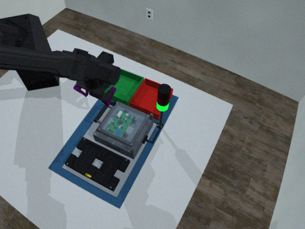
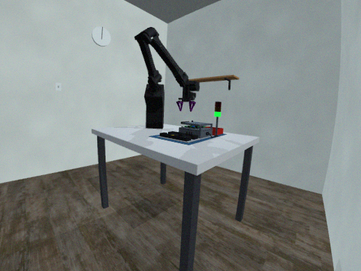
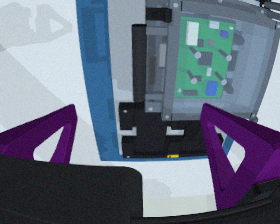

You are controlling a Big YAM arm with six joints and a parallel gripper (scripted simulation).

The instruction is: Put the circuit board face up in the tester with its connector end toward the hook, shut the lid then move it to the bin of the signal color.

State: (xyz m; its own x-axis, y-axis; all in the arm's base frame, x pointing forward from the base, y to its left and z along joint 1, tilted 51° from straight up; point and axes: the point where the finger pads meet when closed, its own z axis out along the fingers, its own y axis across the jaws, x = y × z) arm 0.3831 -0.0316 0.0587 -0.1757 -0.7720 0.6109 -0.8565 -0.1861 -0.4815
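Now: the black latch hook 10 cm below my hand, 5 cm to the left of it and 3 cm ahead of it. The rest, counted from my hand: green circuit board (11 cm below, 8 cm ahead, 1 cm to the right); tester lid (10 cm below, 9 cm ahead, 2 cm to the right); green bin (20 cm to the left, 17 cm below, 2 cm ahead).
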